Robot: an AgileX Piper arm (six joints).
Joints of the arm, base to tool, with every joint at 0 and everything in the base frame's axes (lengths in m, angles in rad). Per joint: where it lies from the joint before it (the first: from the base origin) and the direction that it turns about. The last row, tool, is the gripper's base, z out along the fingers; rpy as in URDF.
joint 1: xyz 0.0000 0.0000 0.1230 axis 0 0 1
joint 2: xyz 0.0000 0.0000 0.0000 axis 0 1 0
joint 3: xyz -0.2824 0.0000 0.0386 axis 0 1 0
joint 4: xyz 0.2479 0.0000 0.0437 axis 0.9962 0 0.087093
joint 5: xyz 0.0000 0.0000 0.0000 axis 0 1 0
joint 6: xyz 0.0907 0.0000 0.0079 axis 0.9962 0 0.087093
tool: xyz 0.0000 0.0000 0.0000 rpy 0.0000 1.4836 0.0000
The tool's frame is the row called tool.
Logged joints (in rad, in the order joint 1, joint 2, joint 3, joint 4, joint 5, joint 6), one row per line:
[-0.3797, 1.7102, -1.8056, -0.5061, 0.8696, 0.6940]
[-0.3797, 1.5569, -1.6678, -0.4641, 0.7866, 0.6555]
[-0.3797, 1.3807, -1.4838, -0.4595, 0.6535, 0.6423]
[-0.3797, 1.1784, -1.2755, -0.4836, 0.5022, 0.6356]
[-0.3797, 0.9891, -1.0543, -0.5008, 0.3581, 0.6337]
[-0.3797, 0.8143, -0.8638, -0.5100, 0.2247, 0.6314]
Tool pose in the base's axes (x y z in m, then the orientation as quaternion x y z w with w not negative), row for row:
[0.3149, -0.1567, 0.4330, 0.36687, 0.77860, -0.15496, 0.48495]
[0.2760, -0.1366, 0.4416, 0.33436, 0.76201, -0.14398, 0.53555]
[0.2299, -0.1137, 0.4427, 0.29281, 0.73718, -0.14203, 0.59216]
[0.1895, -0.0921, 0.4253, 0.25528, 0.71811, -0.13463, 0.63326]
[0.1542, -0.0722, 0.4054, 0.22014, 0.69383, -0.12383, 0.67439]
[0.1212, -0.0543, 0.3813, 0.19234, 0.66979, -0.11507, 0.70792]
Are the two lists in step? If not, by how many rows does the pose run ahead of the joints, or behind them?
The pose runs 1 row ahead of the joints: the pose in row i belongs to the joints in row i + 1.
